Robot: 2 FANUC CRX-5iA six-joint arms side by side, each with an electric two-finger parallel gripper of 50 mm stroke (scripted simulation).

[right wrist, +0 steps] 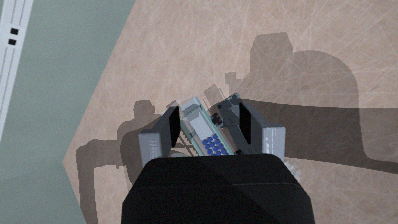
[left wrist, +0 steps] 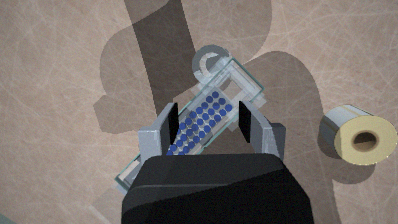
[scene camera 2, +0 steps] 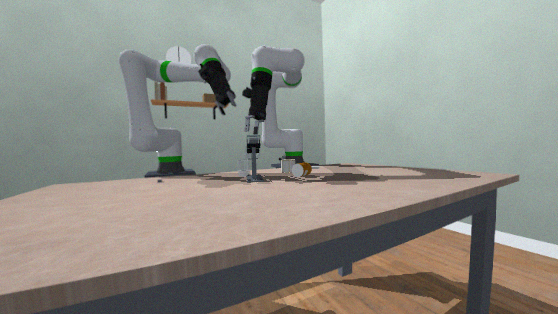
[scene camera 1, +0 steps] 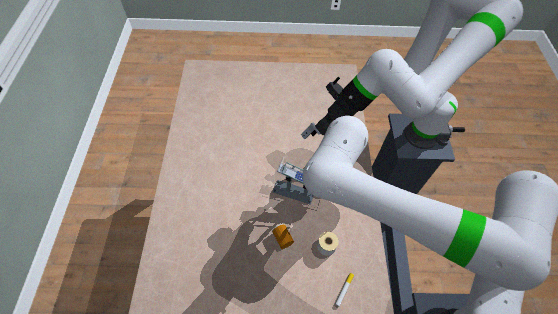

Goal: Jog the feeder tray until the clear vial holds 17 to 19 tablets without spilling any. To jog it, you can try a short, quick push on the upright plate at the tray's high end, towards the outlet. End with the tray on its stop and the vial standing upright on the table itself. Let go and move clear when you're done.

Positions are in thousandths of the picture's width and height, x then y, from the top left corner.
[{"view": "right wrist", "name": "right gripper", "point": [526, 525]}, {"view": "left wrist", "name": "left gripper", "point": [524, 511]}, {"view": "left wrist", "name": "clear vial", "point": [514, 266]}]
